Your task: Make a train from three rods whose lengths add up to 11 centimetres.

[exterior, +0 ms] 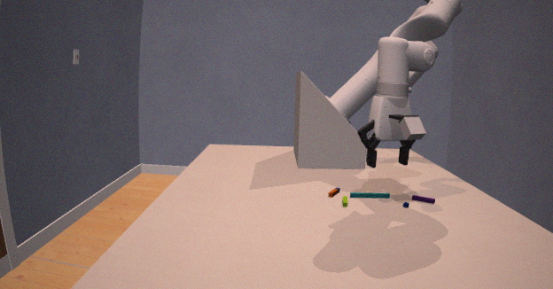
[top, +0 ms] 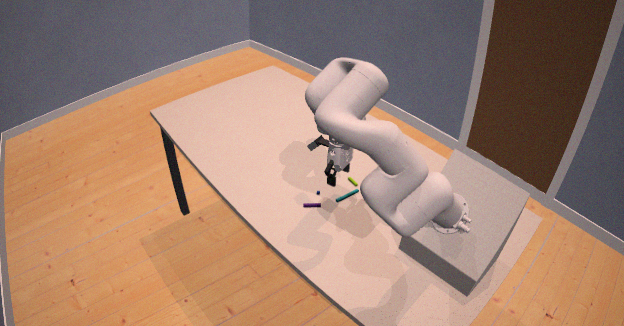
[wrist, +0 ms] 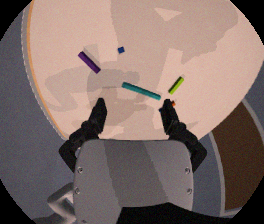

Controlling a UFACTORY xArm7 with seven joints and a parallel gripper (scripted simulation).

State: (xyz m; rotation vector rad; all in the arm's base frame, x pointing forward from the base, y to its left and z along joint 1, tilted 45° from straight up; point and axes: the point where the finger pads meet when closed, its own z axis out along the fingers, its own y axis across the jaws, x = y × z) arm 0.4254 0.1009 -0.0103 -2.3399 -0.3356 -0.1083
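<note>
Right now the purple rod is 10 cm to the left of my hand, 9 cm below it and 2 cm ahead of it. Also, from my hand: turquoise rod 9 cm below, 3 cm to the right, 3 cm behind; then orange rod 12 cm to the right, 9 cm below, 5 cm behind; then lime rod 10 cm to the right, 9 cm below, 2 cm ahead.
</note>
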